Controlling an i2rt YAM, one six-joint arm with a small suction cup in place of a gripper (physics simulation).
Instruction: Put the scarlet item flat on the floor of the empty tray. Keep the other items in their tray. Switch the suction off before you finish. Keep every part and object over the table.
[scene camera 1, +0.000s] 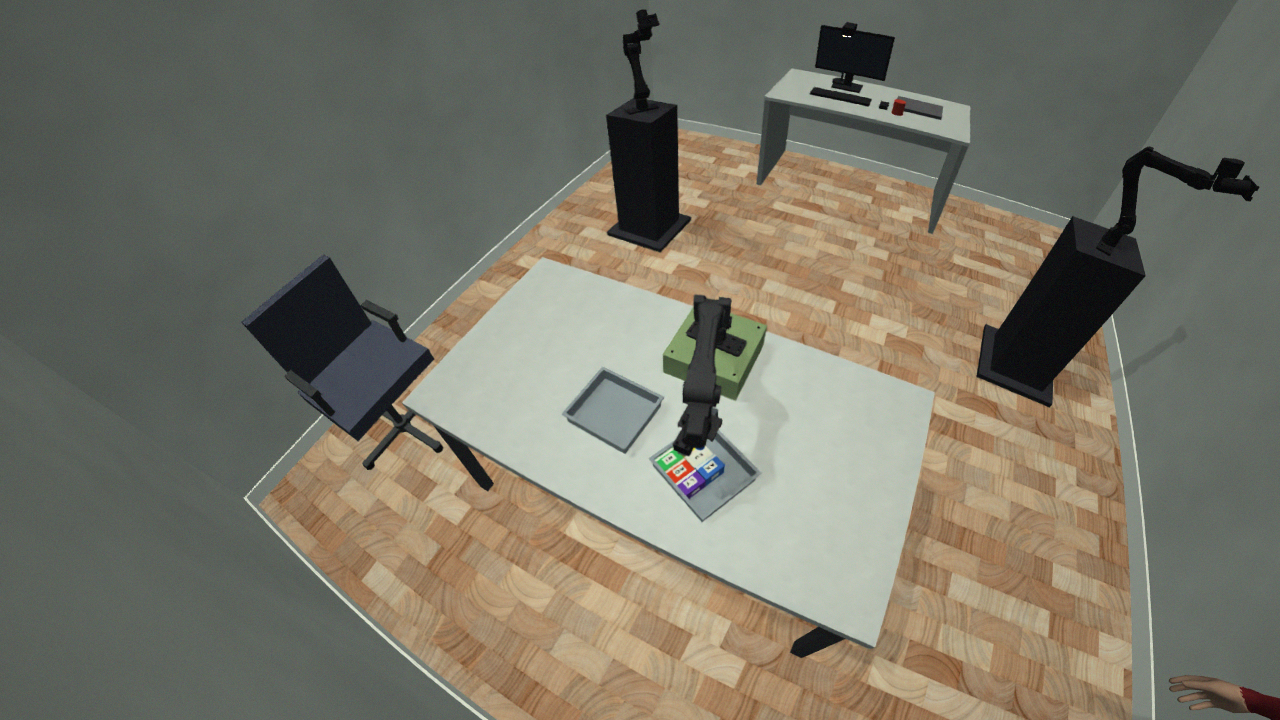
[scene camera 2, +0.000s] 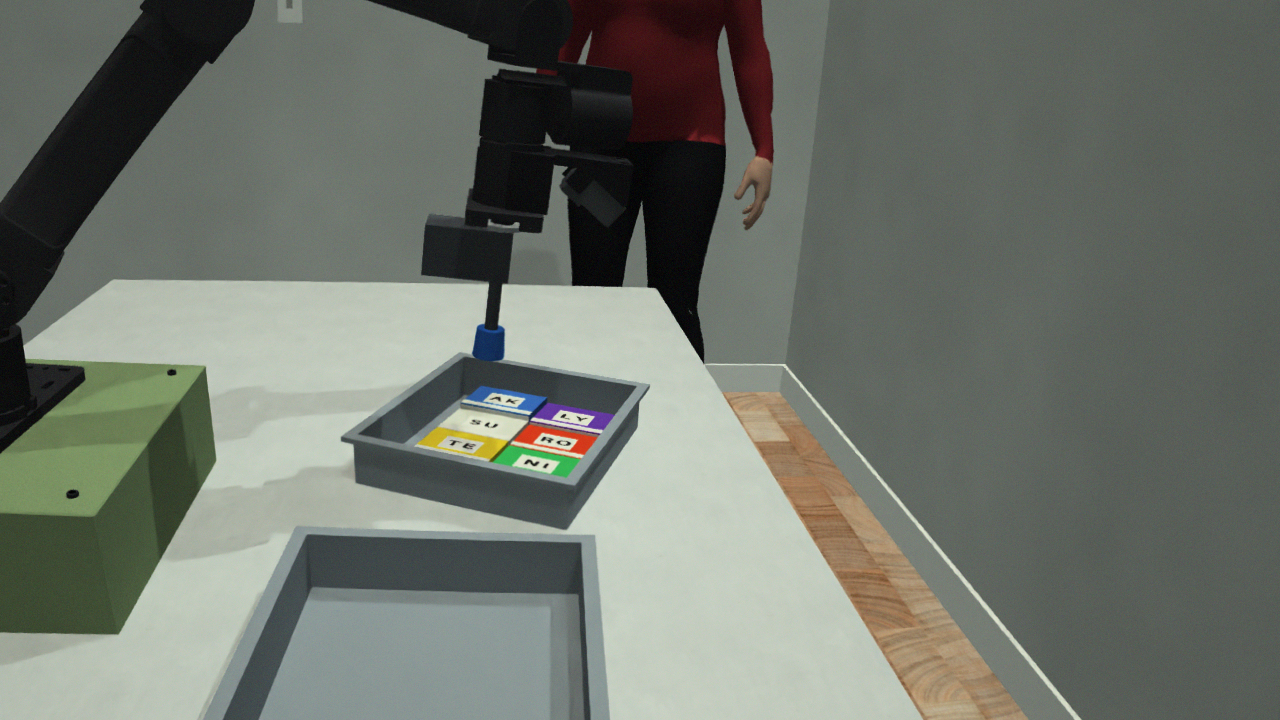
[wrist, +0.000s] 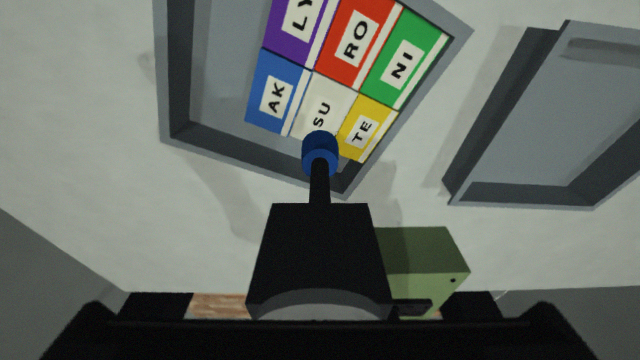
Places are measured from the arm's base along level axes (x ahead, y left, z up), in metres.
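Pixels of known places: hand, tool point: (scene camera 2: 488, 355) (wrist: 319, 147).
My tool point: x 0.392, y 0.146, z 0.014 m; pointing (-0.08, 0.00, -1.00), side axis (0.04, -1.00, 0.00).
Note:
Behind a point stands the place of what it marks.
The scarlet item, a flat red block marked RO (scene camera 1: 679, 470) @[z -0.059, x 0.458, y 0.117 m] (scene camera 2: 554, 439) @[z -0.060, x 0.456, y 0.122 m] (wrist: 356, 39) @[z -0.059, x 0.458, y 0.117 m], lies among several other blocks in the filled grey tray (scene camera 1: 726, 491) @[z -0.100, x 0.432, y 0.262 m] (scene camera 2: 456, 485) @[z -0.082, x 0.369, y 0.069 m] (wrist: 215, 75) @[z -0.100, x 0.413, y 0.267 m]. Its neighbours are green NI (scene camera 2: 537, 462) @[z -0.059, x 0.440, y 0.074 m] (wrist: 400, 65) @[z -0.059, x 0.440, y 0.073 m], purple LY (scene camera 2: 573, 417) @[z -0.056, x 0.476, y 0.165 m] (wrist: 300, 22) @[z -0.056, x 0.468, y 0.166 m], blue AK (scene camera 2: 503, 399) @[z -0.050, x 0.406, y 0.192 m] (wrist: 275, 96) @[z -0.050, x 0.409, y 0.191 m], white SU (scene camera 2: 484, 423) @[z -0.056, x 0.389, y 0.145 m] (wrist: 322, 112) @[z -0.056, x 0.392, y 0.144 m] and yellow TE (scene camera 2: 461, 444) @[z -0.056, x 0.371, y 0.099 m] (wrist: 362, 131) @[z -0.055, x 0.372, y 0.098 m]. The empty tray (scene camera 1: 613, 411) @[z -0.100, x 0.364, y -0.185 m] (scene camera 2: 429, 653) @[z -0.100, x 0.366, y -0.139 m] (wrist: 565, 115) @[z -0.100, x 0.387, y -0.179 m] stands beside it. My blue suction cup (scene camera 2: 488, 342) (wrist: 320, 150) is off and holds nothing. It hangs above the filled tray's level, near SU in the wrist view.
The arm's green base block (scene camera 1: 716, 353) @[z -0.001, x 0.054, y 0.028 m] (scene camera 2: 107, 447) @[z -0.003, x 0.110, y -0.030 m] (wrist: 425, 250) @[z -0.048, x 0.139, y -0.062 m] stands on the white table (scene camera 1: 554, 313) @[z -0.103, x 0.100, y -0.650 m] (scene camera 2: 716, 537) @[z -0.103, x 0.597, y 0.020 m]. A chair (scene camera 1: 358, 367) stands off the table's left end. A person in red (scene camera 2: 671, 80) stands beyond the table.

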